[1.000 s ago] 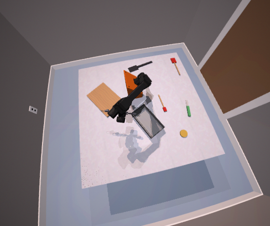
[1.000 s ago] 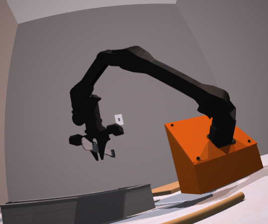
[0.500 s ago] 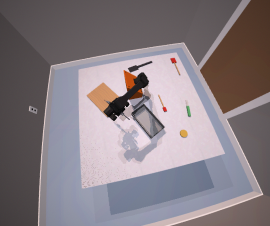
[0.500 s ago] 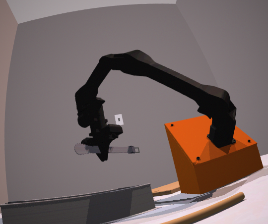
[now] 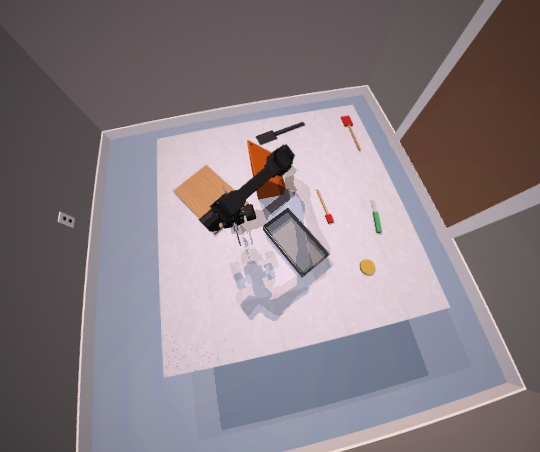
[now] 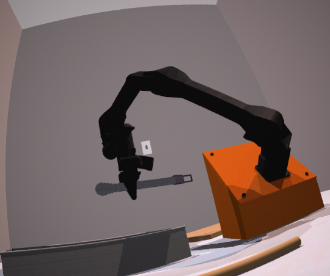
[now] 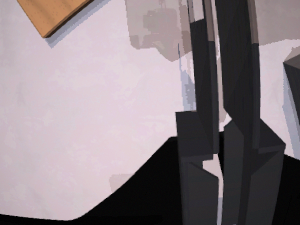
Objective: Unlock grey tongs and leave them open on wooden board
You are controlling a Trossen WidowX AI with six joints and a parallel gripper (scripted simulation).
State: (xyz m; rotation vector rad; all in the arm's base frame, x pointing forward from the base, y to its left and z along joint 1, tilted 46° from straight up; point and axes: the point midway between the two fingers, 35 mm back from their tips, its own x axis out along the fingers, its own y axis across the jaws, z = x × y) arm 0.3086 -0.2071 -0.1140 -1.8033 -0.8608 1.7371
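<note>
Right now my gripper tip is 25 cm past the wooden board, 15 cm above it and 13 cm to the left of it. Round my gripper tip: black spatula 62 cm behind, 33 cm to the left, 16 cm below; then roasting tin 25 cm to the left, 13 cm below, 9 cm ahead.
</note>
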